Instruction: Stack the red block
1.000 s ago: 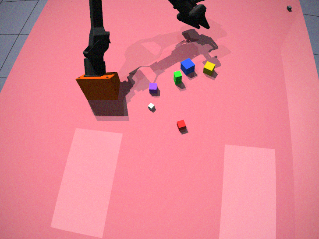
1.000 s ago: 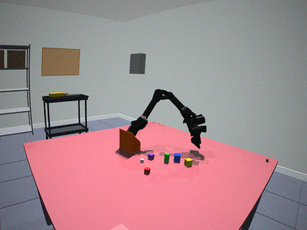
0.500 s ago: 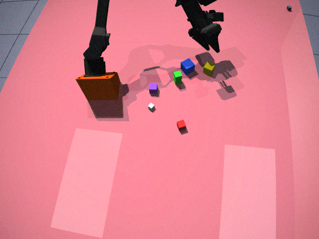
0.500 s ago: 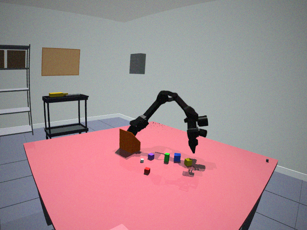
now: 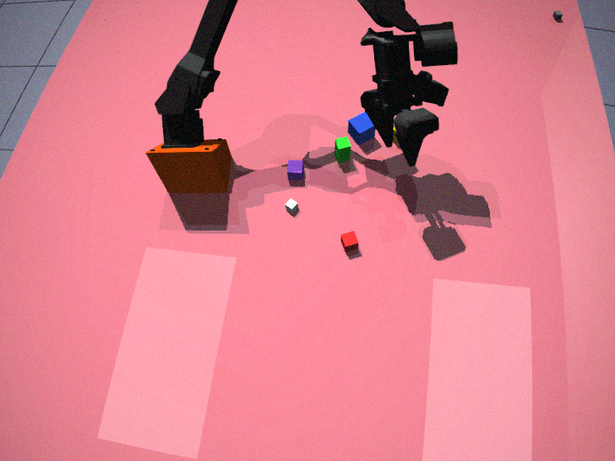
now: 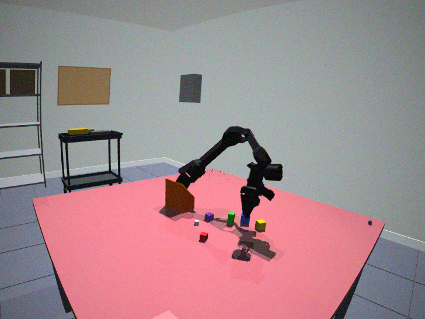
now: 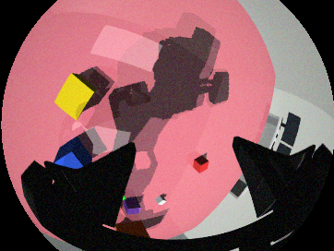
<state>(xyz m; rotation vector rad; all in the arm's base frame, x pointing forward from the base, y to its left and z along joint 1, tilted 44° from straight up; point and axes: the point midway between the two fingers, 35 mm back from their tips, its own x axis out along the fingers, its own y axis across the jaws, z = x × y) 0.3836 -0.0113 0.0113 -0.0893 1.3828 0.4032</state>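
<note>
Right now the red block is 13 cm to the right of my gripper tip, 9 cm behind it and 7 cm below it. The rest, counted from my gripper tip: yellow cube (10 cm to the left, 6 cm below, 2 cm ahead); blue cube (11 cm to the left, 6 cm below, 6 cm behind); purple cube (19 cm behind, 7 cm below, 1 cm to the left).
</note>
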